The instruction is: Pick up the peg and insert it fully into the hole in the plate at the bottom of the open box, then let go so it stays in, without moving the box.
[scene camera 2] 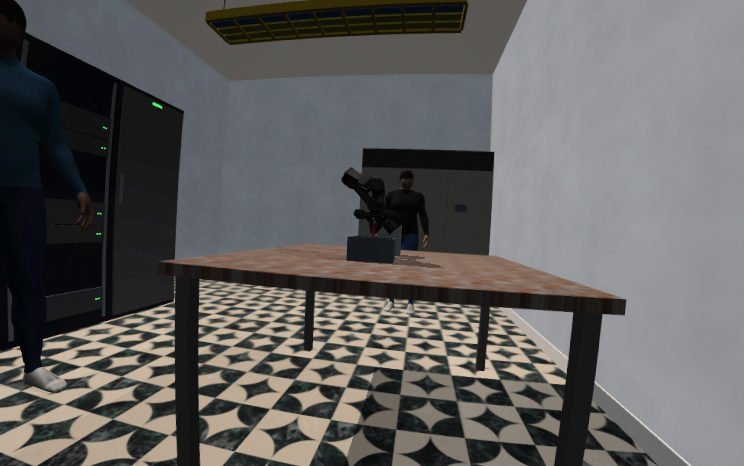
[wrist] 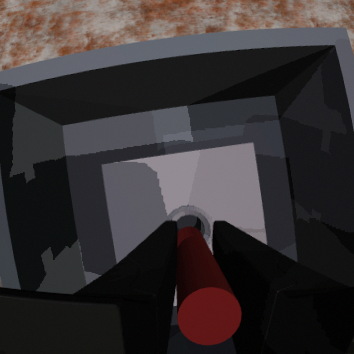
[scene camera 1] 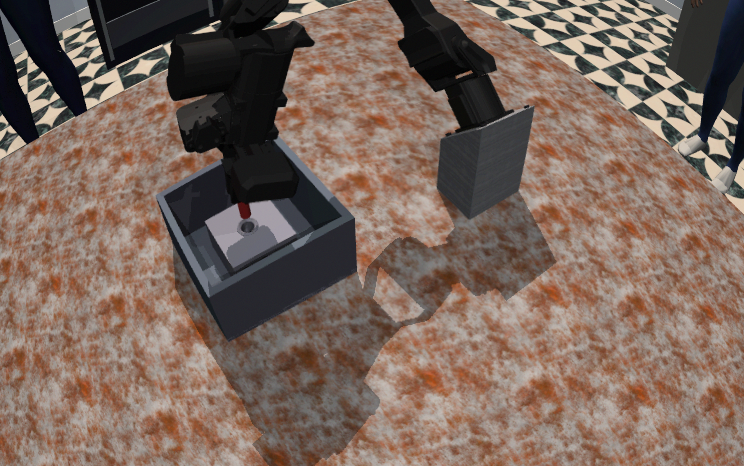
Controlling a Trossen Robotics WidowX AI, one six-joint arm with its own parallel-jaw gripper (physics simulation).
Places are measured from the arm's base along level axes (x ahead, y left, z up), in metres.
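Pixels of known places: gripper, fingertip midpoint: [scene camera 2: 373,233] [wrist: 194,231] [scene camera 1: 233,197]; arm's base at its link origin: [scene camera 2: 394,231] [scene camera 1: 485,122].
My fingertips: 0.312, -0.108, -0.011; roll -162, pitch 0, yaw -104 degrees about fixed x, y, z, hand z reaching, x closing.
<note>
For each thing: its middle in the pictures, then the offset to it from my fingertips, as dx, dy, dz. Level surfaces: height alone.
- red peg at the middle of its body: [wrist: 194,263] [scene camera 1: 240,191] [scene camera 2: 373,231] -0.010, +0.002, +0.005
- dark grey-blue box at the middle of its body: [wrist: 187,227] [scene camera 1: 248,231] [scene camera 2: 372,248] -0.010, +0.001, -0.067
- pale square plate at the middle of its body: [wrist: 186,223] [scene camera 1: 250,239] -0.010, +0.001, -0.082
- mottled table at its surface level: dz -0.116
The red peg [scene camera 1: 244,210] [scene camera 2: 374,229] [wrist: 202,272] is held roughly upright between the fingers of my gripper [scene camera 1: 239,198] [wrist: 194,231], which is shut on it inside the open box's outline. The dark grey-blue box [scene camera 1: 285,296] [scene camera 2: 370,249] [wrist: 200,42] stands on the table. The pale square plate [scene camera 1: 222,237] [wrist: 227,185] lies at its bottom. The round hole [scene camera 1: 248,226] [wrist: 189,221] shows open in scene camera 1. The peg's lower end is outside the hole, close to its rim; in the wrist view it overlaps the hole's near edge. The gap in height is hard to tell.
The box's four walls rise around the plate and the gripper. A grey block [scene camera 1: 480,164] with a black arm section [scene camera 1: 474,101] above it stands right of the box. The mottled table [scene camera 1: 603,329] [scene camera 2: 466,274] carries both. People stand beyond the table.
</note>
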